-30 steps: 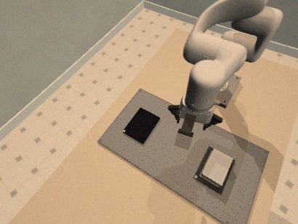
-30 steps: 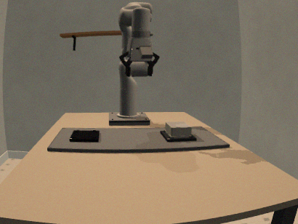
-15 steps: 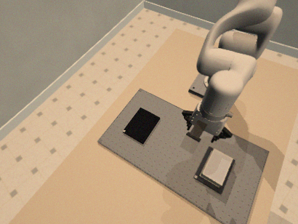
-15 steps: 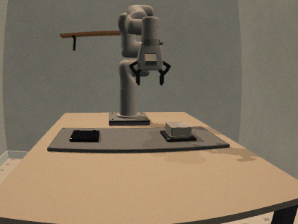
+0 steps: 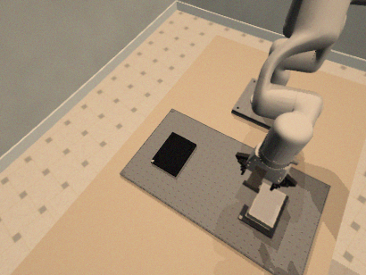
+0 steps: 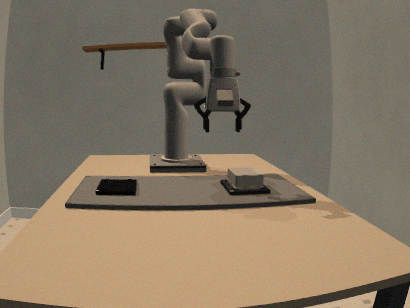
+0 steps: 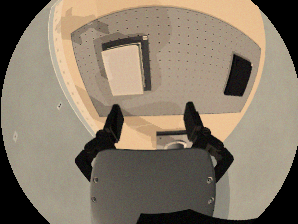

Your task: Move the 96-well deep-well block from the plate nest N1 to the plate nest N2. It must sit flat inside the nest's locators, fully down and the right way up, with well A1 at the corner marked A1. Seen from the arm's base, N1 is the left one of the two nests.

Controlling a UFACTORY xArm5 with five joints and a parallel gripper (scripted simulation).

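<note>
Now: the pale deep-well block 150 mm below my hand, 70 mm to the left of it and 10 mm ahead of it.
</note>
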